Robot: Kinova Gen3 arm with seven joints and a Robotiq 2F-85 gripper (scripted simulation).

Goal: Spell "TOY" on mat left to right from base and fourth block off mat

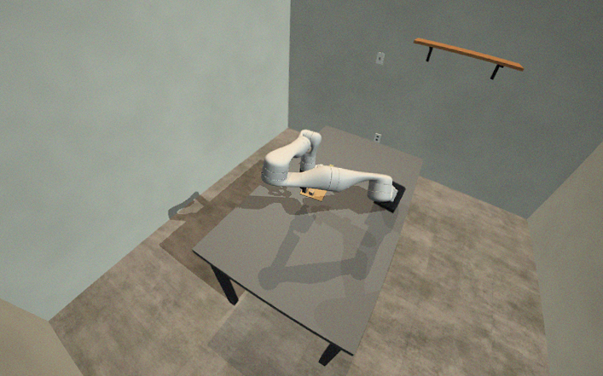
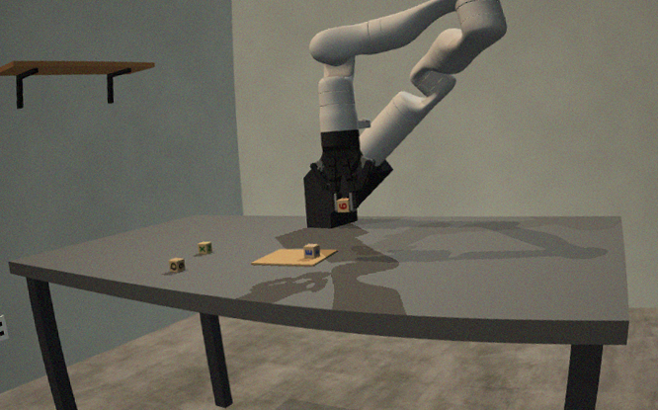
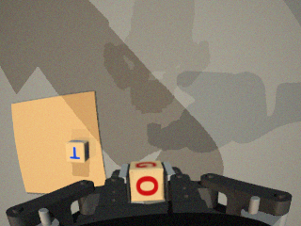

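My hand is 13 cm to the left of the tan mat, 12 cm above it and 1 cm short of it. Also, from my hand: block: 1 cm below.
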